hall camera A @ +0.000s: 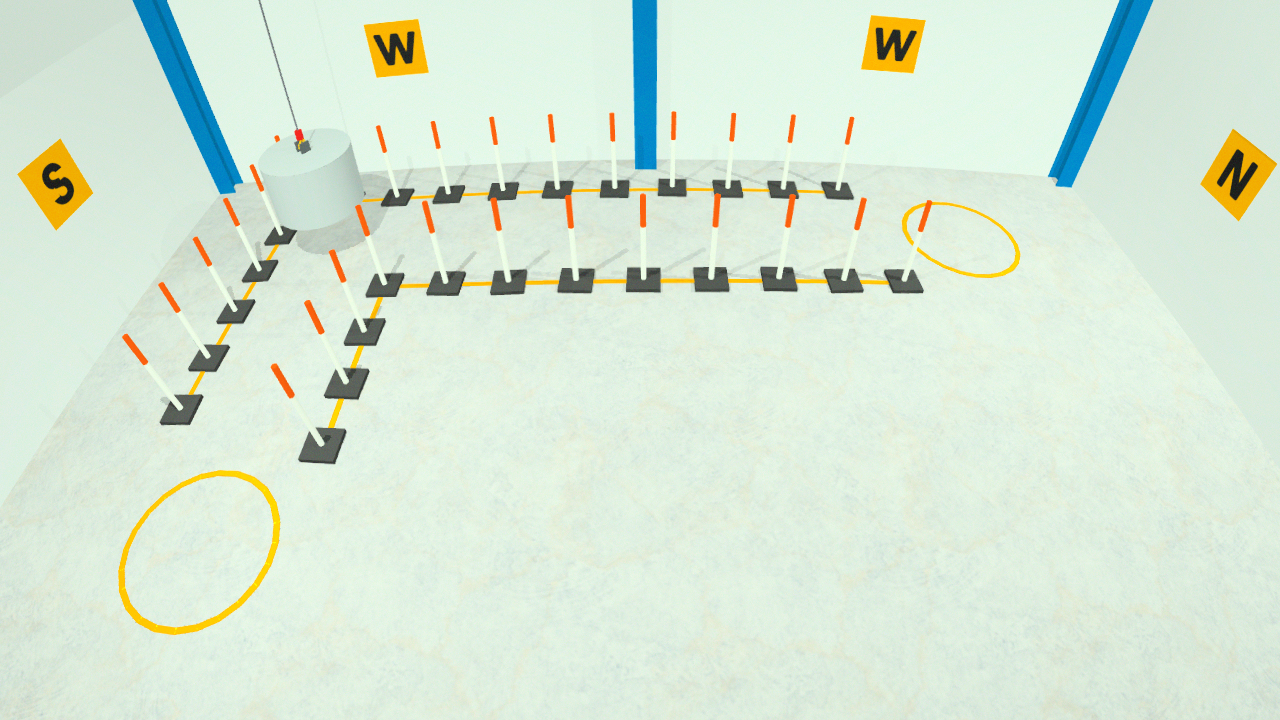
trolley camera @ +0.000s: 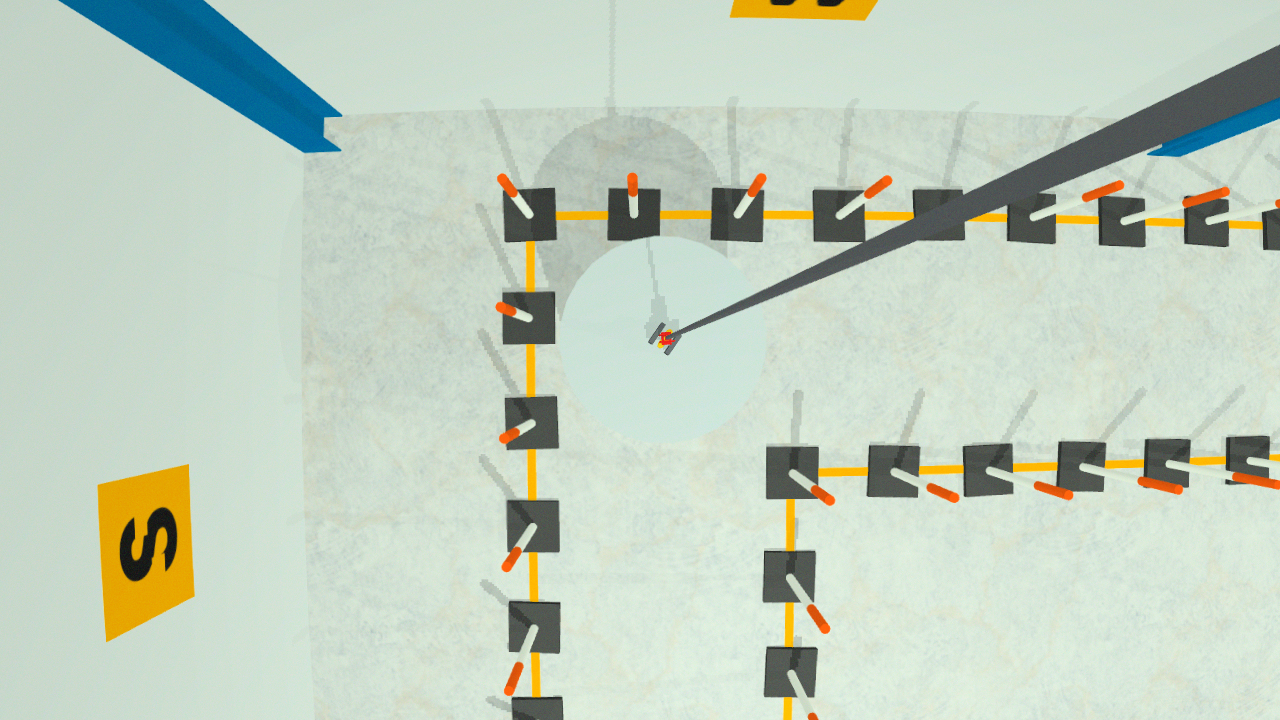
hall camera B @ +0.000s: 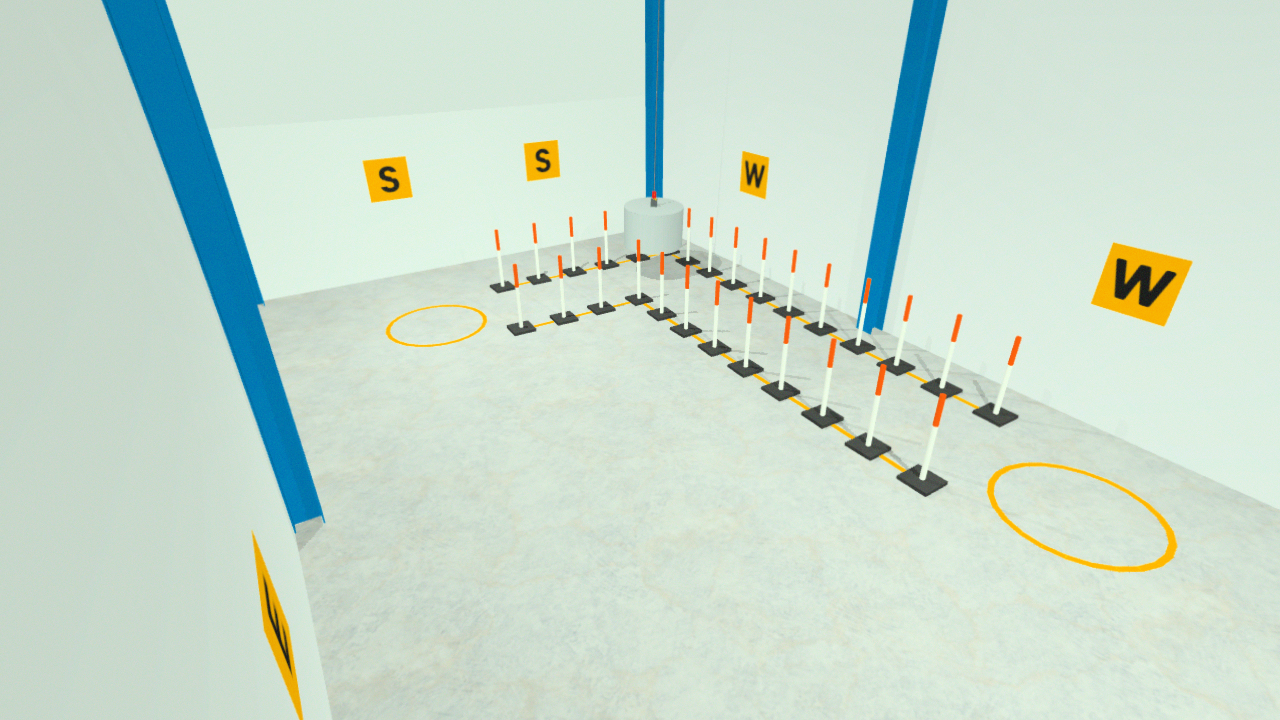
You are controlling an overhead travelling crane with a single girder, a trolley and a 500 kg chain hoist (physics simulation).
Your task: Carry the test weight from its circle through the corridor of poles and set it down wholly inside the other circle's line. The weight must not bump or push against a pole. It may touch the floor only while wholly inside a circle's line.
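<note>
The test weight [hall camera A: 313, 192] [hall camera B: 653, 231] [trolley camera: 626, 385], a pale grey cylinder, hangs upright above the floor at the bend of the corridor. My gripper, the hook [hall camera A: 300, 143] [hall camera B: 653, 200] [trolley camera: 665, 338], is shut on its top. In the trolley camera the weight's left edge is close to the outer pole bases, and its upper edge meets the base of an outer pole [trolley camera: 633, 201]. The inner corner pole [hall camera A: 384, 284] [trolley camera: 792, 461] is at its lower right there, apart from it. One yellow circle [hall camera A: 276, 528] [hall camera B: 486, 319] is beyond the short leg; another circle [hall camera A: 1018, 255] [hall camera B: 1174, 541] is beyond the long leg.
The outer pole row's short leg [hall camera A: 208, 357] [trolley camera: 533, 525] runs along the S wall, its long leg [hall camera A: 614, 188] [hall camera B: 788, 310] along the W wall. The inner row [hall camera A: 643, 279] [hall camera B: 745, 367] bends likewise. A blue column [hall camera A: 192, 98] [trolley camera: 223, 71] stands at the corner behind the weight.
</note>
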